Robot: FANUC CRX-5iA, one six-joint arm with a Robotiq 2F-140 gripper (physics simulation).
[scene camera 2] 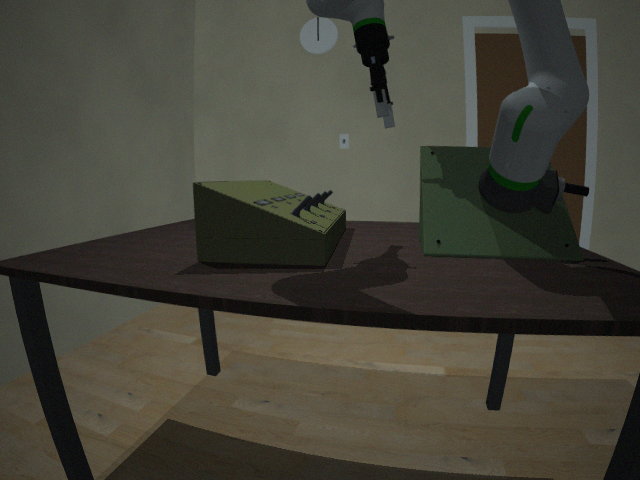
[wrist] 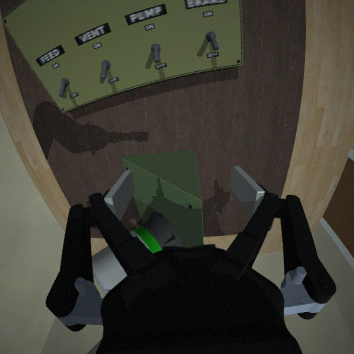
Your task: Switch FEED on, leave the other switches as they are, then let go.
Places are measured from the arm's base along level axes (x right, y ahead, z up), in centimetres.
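Pixels of known places: gripper, fingertip midpoint: (scene camera 2: pixel 386 122) (wrist: pixel 182 178); arm's base, link origin: (scene camera 2: pixel 508 189) (wrist: pixel 165 230).
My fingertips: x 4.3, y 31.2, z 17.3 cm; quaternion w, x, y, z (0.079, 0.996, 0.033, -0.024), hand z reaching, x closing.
Observation:
For each thing: its top centre in the pictures, then the offset to it from my fingertips. Level surfaces: height alone.
- FEED switch, top centre: (scene camera 2: pixel 302 195) (wrist: pixel 57 88) dz -18.7, dx -29.6, dy +11.3 cm
- VENT switch, top centre: (scene camera 2: pixel 312 192) (wrist: pixel 99 70) dz -18.7, dx -17.9, dy +14.1 cm
- PUMP switch, top centre: (wrist: pixel 154 52) dz -18.7, dx -6.3, dy +17.0 cm
- BRAKE switch, top centre: (wrist: pixel 214 39) dz -18.7, dx +5.4, dy +19.8 cm
- dark table, surface height: dz -31.4 cm
The switch box (scene camera 2: pixel 258 237) (wrist: pixel 130 55) is olive green with a sloping panel. The FEED switch (scene camera 2: pixel 301 206) (wrist: pixel 63 88) is nearest scene camera 2 and at the left end of the row in the wrist view, below its label (wrist: pixel 50 55). The VENT switch (wrist: pixel 105 70), PUMP switch (wrist: pixel 156 53) and BRAKE switch (wrist: pixel 212 41) stand beside it. All four dark levers appear to lean alike, toward OFF. My gripper (scene camera 2: pixel 385 116) (wrist: pixel 182 178) is open and empty, high above the table, to the right of the box in scene camera 2 and away from the levers.
A green pedestal (scene camera 2: pixel 454 232) (wrist: pixel 170 165) carries the arm's base at the right of the dark table (scene camera 2: pixel 232 289) (wrist: pixel 260 115). It lies below the fingers in the wrist view. The arm's shadow falls on the table between pedestal and box.

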